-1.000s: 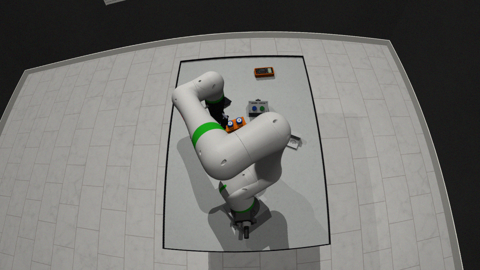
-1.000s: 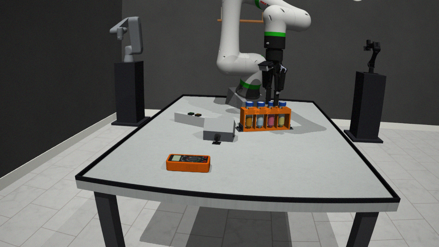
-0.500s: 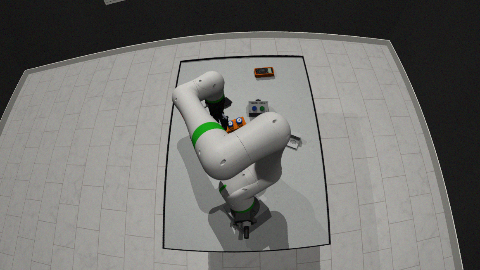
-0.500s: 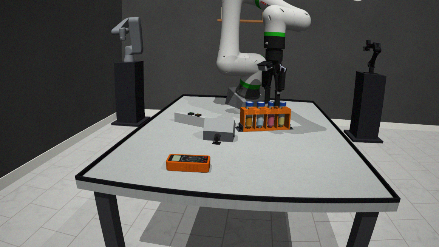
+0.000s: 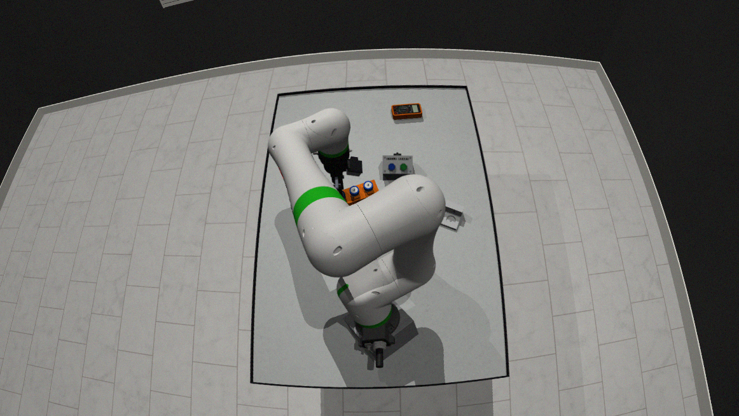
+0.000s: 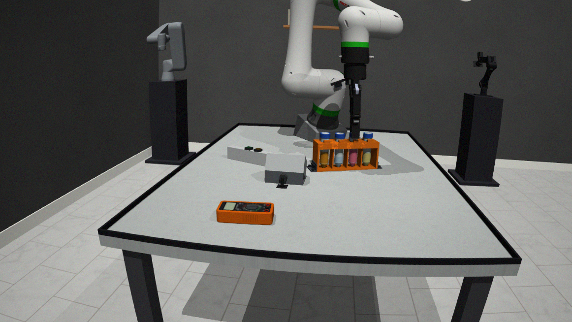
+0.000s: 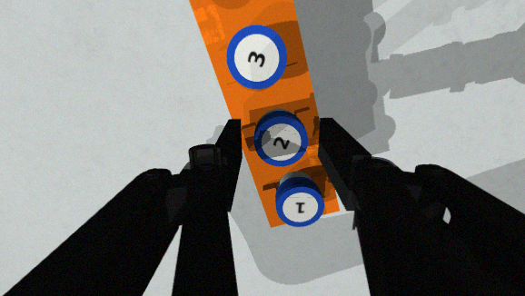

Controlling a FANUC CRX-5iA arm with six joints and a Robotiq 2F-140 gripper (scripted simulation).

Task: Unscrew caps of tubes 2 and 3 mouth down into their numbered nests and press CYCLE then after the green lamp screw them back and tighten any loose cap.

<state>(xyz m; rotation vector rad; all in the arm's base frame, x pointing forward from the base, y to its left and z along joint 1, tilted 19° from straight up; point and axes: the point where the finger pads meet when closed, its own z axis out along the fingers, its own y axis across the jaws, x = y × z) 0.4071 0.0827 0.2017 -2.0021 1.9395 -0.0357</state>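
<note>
My hand is 3 cm above the cap 2. Also, from my hand: cap 3: 2 cm ahead, 5 cm to the right, 3 cm below; then cap 1: 2 cm behind, 5 cm to the left, 3 cm below; then cap 4: 3 cm ahead, 10 cm to the right, 3 cm below.
</note>
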